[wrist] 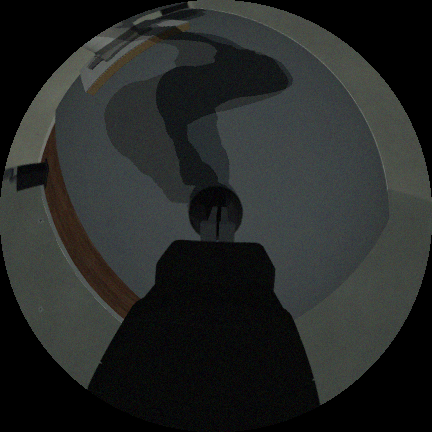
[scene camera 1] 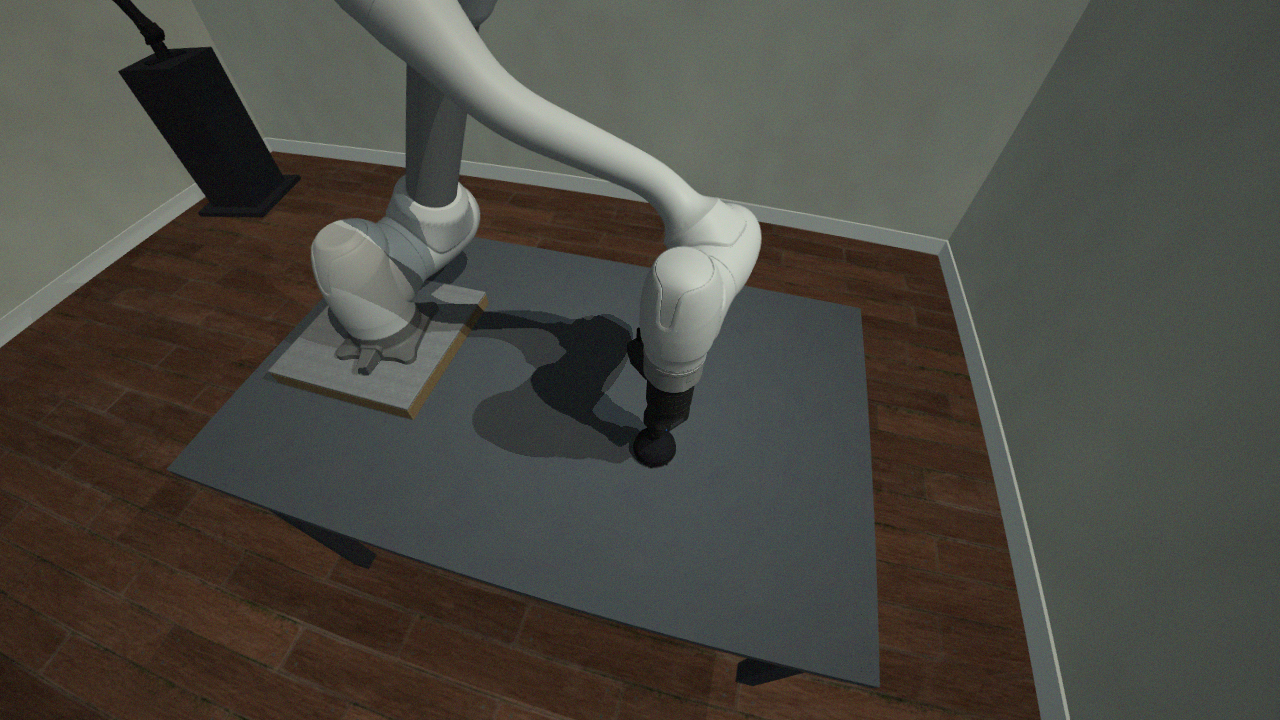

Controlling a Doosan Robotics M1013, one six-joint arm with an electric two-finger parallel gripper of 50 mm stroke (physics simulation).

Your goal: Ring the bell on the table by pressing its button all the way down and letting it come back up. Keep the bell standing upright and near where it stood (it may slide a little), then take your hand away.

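Pixels of known places: gripper, fingertip midpoint: (wrist: 218, 215) (scene camera 1: 655, 428); arm's base at its link origin: (scene camera 1: 390, 331).
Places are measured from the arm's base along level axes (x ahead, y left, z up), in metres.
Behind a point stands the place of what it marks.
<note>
The bell (scene camera 1: 654, 450) {x 0.619, y -0.256, z -0.002 m} (wrist: 196, 210) {x 0.595, y -0.240, z -0.004 m} is a small dark round dome. It stands upright on the blue-grey table (scene camera 1: 769, 537) {x 0.832, y -0.396, z -0.042 m} (wrist: 310, 175) {x 0.703, y -0.066, z -0.042 m}, right of the table's middle in the scene view. My gripper (scene camera 1: 657, 433) {x 0.618, y -0.220, z 0.020 m} (wrist: 218, 215) {x 0.618, y -0.220, z 0.020 m} is shut and empty. It points down, with its fingertips over the middle of the bell, at or very close to its top. The button is hidden behind the fingertips and in dark shade, so I cannot tell whether it is pressed or whether the fingertips touch it.
The arm's base stands on a light board (scene camera 1: 358, 390) {x -0.002, y -0.167, z 0.001 m} with a wooden edge at the table's left; the board also shows at the upper left of the wrist view (wrist: 89, 80) {x 0.084, y -0.167, z 0.000 m}. A dark pedestal (scene camera 1: 201, 134) stands on the floor at the back left. The arm's shadow falls left of the bell.
</note>
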